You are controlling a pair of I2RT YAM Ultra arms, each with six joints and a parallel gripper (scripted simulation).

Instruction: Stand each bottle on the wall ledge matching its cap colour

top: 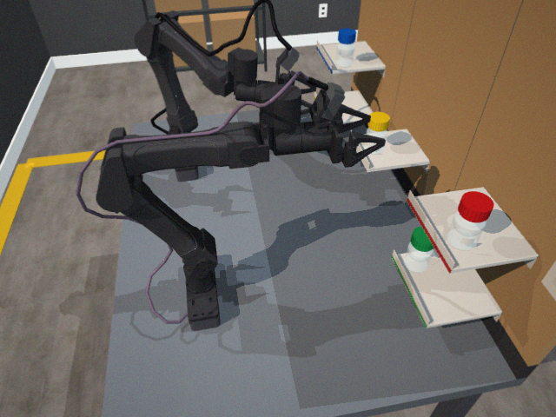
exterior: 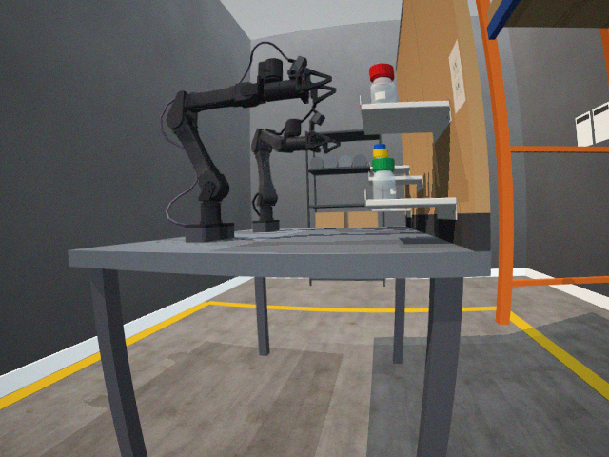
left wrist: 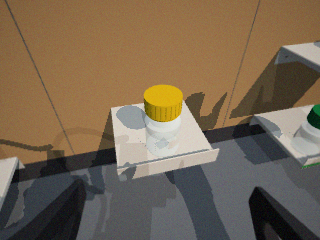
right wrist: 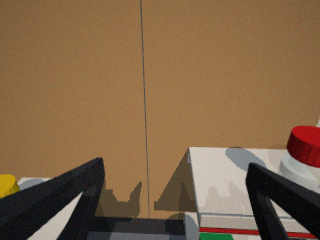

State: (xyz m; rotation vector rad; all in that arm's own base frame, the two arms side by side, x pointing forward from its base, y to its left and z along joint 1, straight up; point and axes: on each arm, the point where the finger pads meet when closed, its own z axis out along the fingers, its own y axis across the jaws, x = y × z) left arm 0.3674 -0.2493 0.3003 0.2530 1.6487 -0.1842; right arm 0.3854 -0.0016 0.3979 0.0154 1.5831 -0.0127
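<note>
My left gripper is now 17 cm short of the yellow-capped bottle, 11 cm above it and 5 cm to the left of it. Round my left hand: blue-capped bottle 28 cm to the left, 19 cm ahead, 1 cm below; green-capped bottle 39 cm to the right, 20 cm below, 16 cm ahead; brown wall 32 cm ahead, 11 cm above, 7 cm to the right.
</note>
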